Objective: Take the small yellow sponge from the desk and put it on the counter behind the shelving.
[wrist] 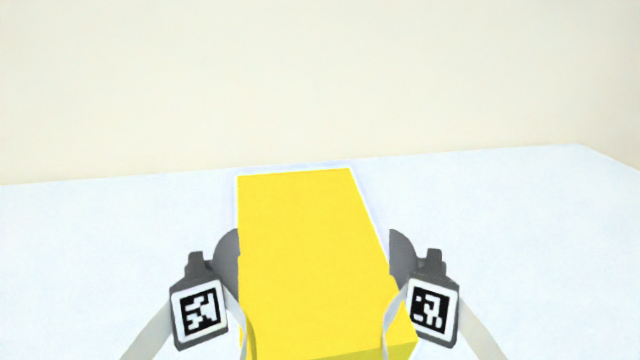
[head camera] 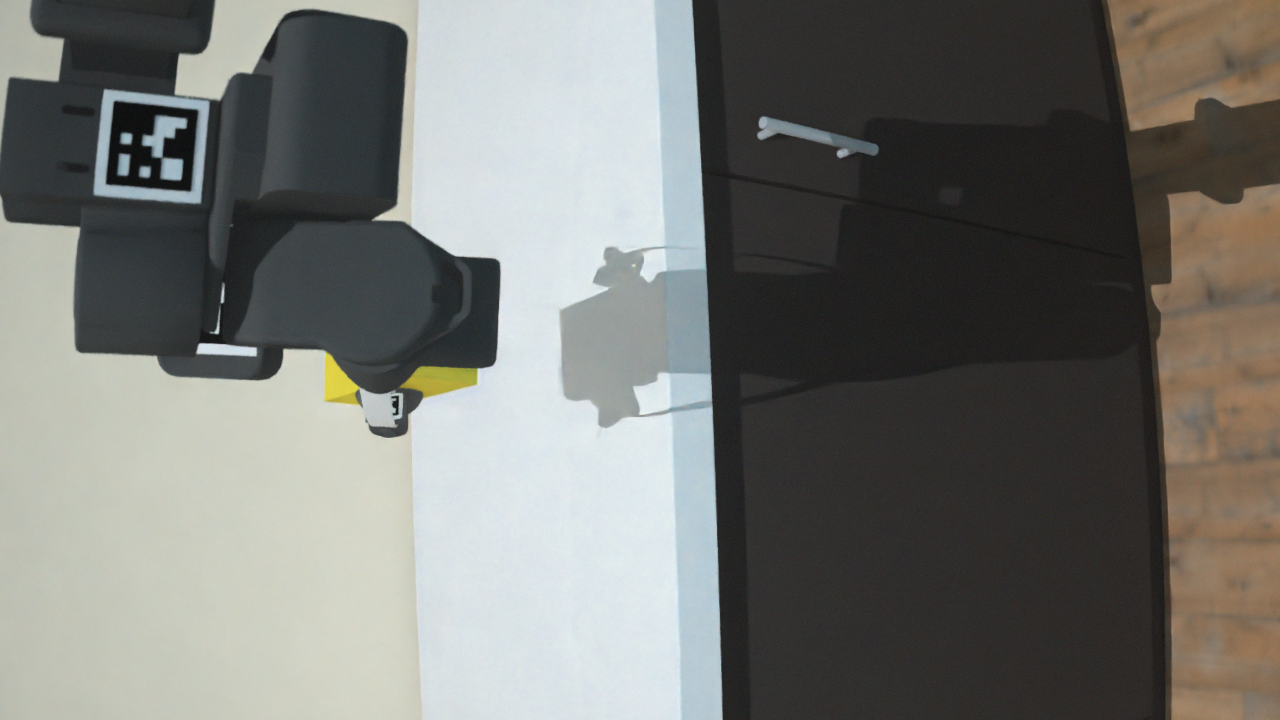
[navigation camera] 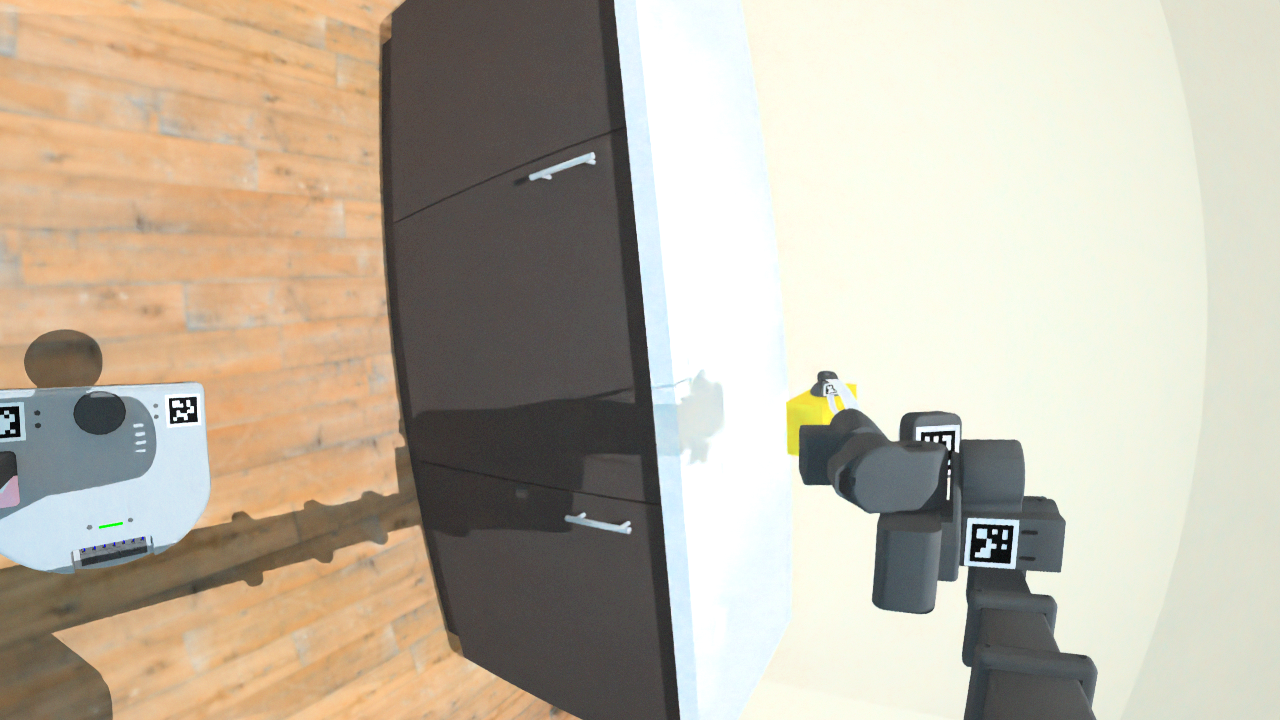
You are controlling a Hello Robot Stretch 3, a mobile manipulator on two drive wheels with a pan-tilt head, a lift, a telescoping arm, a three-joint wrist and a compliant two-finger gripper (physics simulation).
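Places are measured from the robot's base along level axes (x ahead, y left, z up), in metres.
Pixels of known places: gripper, fingertip midpoint: (wrist: 314,256); robot's base at its link origin: (navigation camera: 101,410).
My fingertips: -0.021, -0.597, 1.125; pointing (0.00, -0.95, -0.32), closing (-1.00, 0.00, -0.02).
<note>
Ahead of a thing's pixels: the offset from my fingertips to its top centre, as dx, dy, dz. "*": to the spot under its first point. Level surfaces: height alone.
The yellow sponge @[+0.003, +0.014, +0.037] (head camera: 340,385) (navigation camera: 805,422) (wrist: 305,215) is a block with its long side pointing away from the wrist camera. My gripper (wrist: 314,256) is shut on it, one fingertip at each side. In the head view the wrist hides much of the sponge and one finger. The pale counter @[dz -0.215] (head camera: 537,555) (navigation camera: 716,223) (wrist: 525,210) lies below and around the sponge. A shadow of the gripper falls on the counter apart from the sponge, which appears raised above it; the exact height cannot be told. The desk and the shelving do not show.
Dark cabinet fronts @[* +0.161, -0.026, -0.476] (head camera: 895,537) (navigation camera: 510,295) with metal handles are under the counter. A cream wall (head camera: 179,537) (navigation camera: 984,179) (wrist: 320,75) rises along its back edge. The robot's base (navigation camera: 179,483) stands on the wooden floor @[dz -1.125] (navigation camera: 223,250).
</note>
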